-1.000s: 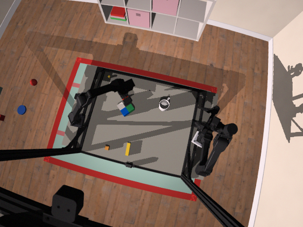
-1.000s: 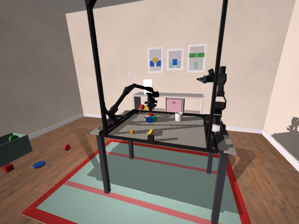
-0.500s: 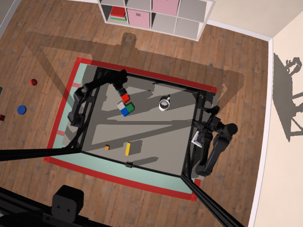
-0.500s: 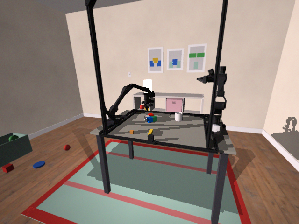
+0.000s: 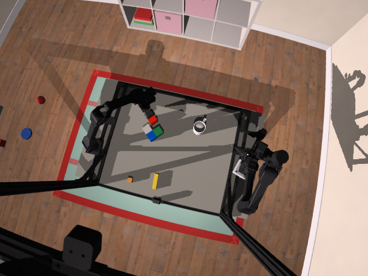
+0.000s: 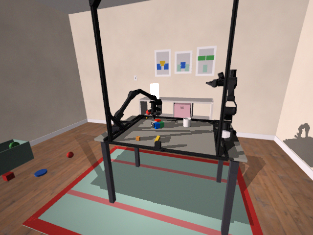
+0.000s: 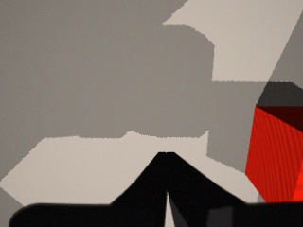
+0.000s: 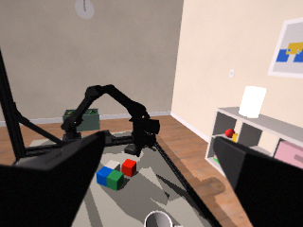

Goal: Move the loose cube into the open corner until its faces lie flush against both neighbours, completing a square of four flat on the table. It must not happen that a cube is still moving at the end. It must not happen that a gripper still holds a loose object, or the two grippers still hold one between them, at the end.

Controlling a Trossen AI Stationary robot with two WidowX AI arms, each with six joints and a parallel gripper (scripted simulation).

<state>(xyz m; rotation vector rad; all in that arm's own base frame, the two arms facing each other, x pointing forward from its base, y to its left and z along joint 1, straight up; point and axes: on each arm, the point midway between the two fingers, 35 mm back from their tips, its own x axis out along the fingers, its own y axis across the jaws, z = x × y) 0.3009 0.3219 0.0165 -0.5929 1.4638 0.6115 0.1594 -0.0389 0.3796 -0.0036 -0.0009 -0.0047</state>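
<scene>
Right now the red cube is 70 mm behind my left hand, 60 mm to the right of it and 40 mm below it. The rest, counted from my left hand: green cube 140 mm behind, 110 mm to the right, 40 mm below; blue cube 180 mm behind, 70 mm to the right, 40 mm below; white cube 140 mm behind, 40 mm to the right, 40 mm below.
</scene>
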